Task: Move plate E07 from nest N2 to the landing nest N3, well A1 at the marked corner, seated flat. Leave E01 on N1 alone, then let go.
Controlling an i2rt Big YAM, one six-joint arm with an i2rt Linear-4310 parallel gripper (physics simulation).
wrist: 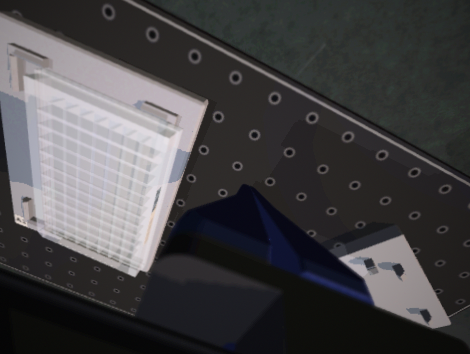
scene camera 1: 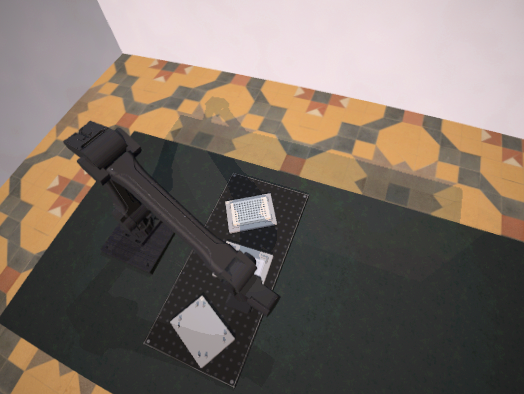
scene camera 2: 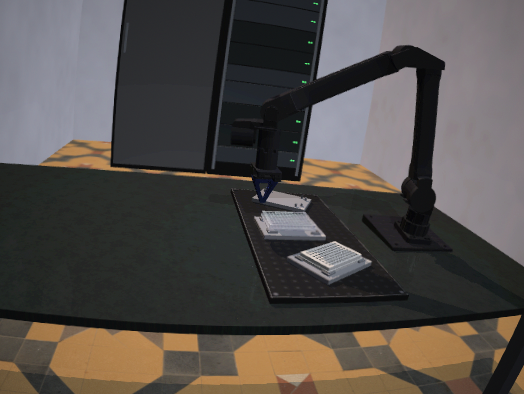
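A clear gridded plate, taken as E07 [scene camera 1: 260,268] [scene camera 2: 286,220] [wrist: 95,175], lies on the middle nest N2 [scene camera 2: 295,236] [wrist: 100,72]; the arm partly hides it in scene camera 1. An A1 mark shows at a nest corner in the wrist view. A white plate, taken as E01 [scene camera 1: 251,211] [scene camera 2: 331,254], sits on nest N1 [scene camera 2: 327,278]. The landing nest N3 [scene camera 1: 202,332] [scene camera 2: 285,200] [wrist: 400,280] bears no plate and has small corner posts. My gripper [scene camera 2: 262,201] [wrist: 243,195] is shut and empty, above the board between N2 and N3. No plate names are legible.
The three nests stand on a dark perforated board [scene camera 1: 295,205] [scene camera 2: 345,295] [wrist: 295,175]. The arm's base plate [scene camera 1: 150,262] [scene camera 2: 385,240] stands beside the board. A dark rack cabinet [scene camera 2: 165,90] stands behind the table [scene camera 2: 125,260].
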